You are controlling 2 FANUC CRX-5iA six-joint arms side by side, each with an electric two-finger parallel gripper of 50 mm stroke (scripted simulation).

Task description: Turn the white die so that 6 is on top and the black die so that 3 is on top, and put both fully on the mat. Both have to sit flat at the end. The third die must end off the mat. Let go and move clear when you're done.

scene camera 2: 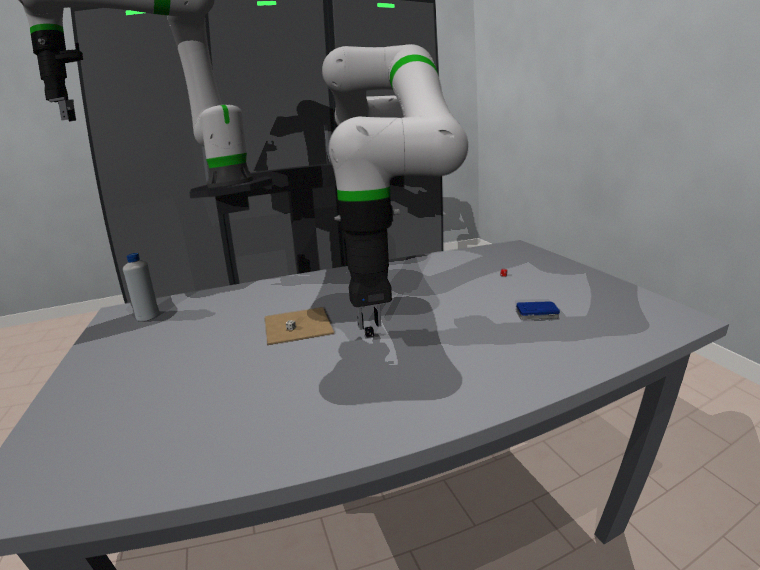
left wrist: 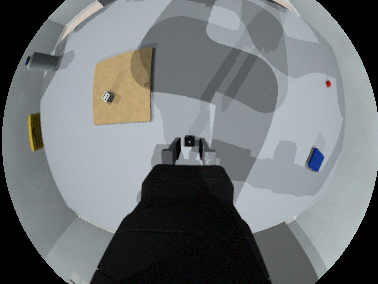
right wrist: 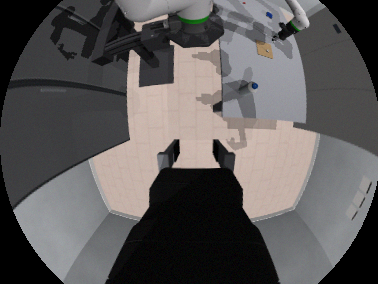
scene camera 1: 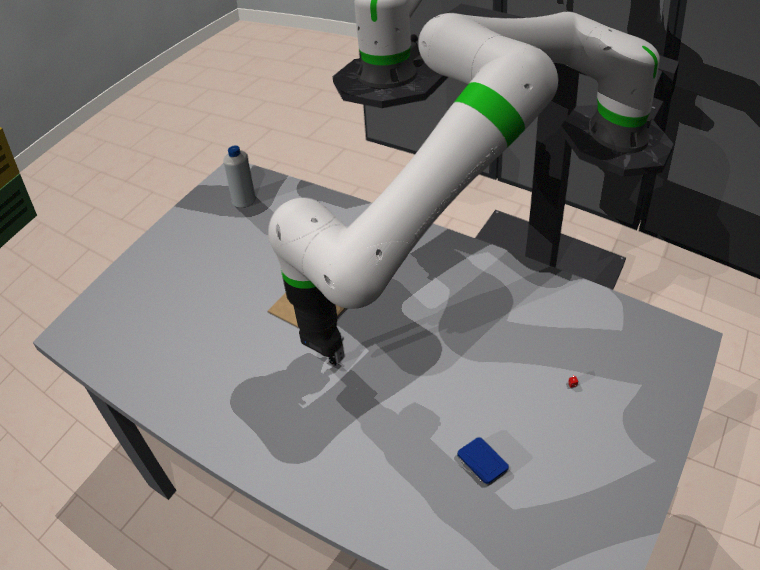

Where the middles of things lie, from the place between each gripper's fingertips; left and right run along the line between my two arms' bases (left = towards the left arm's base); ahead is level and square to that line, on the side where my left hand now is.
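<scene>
From my left hand (scene camera 2: 369, 325): tan mat (scene camera 2: 310, 323), 120 mm behind, 130 mm to the right, 40 mm below. Blue-topped box (scene camera 1: 477, 456), 370 mm to the left, 90 mm ahead, 30 mm below. Grey bottle (scene camera 2: 136, 271), 490 mm to the right, 360 mm behind, 40 mm above.
From my right hand (scene camera 2: 69, 120): grey bottle, 32 cm ahead, 19 cm to the left, 49 cm below. Tan mat, 56 cm ahead, 56 cm to the left, 57 cm below. Blue-topped box, 77 cm ahead, 105 cm to the left, 56 cm below.
</scene>
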